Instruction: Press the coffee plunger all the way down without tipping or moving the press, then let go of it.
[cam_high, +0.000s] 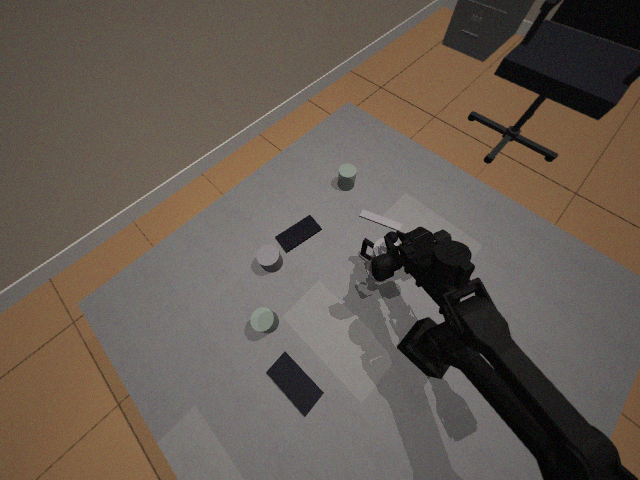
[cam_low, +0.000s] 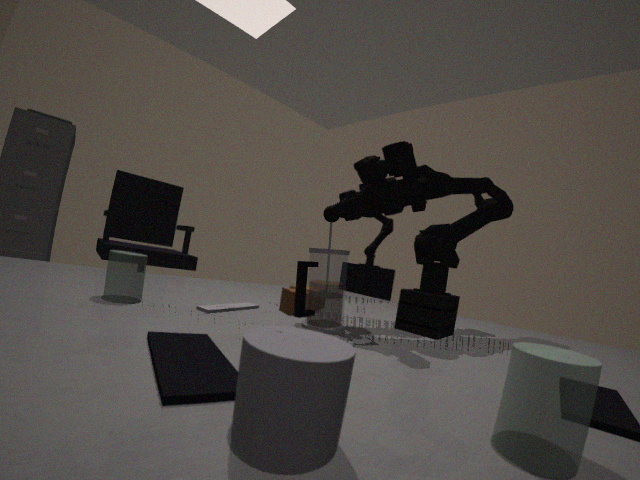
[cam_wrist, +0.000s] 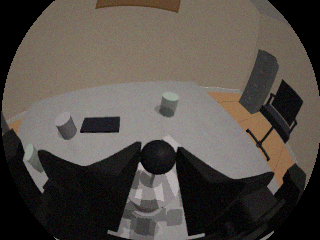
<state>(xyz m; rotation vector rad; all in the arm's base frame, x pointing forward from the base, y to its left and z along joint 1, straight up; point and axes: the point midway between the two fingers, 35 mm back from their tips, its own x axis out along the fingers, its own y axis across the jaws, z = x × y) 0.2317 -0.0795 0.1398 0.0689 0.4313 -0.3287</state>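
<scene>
Now: gripper tip 1 cm to the right of the coffee press and 11 cm above it. The rest, counted from my gripper tip: white strip (10 cm ahead, 13 cm to the right, 21 cm below).
</scene>
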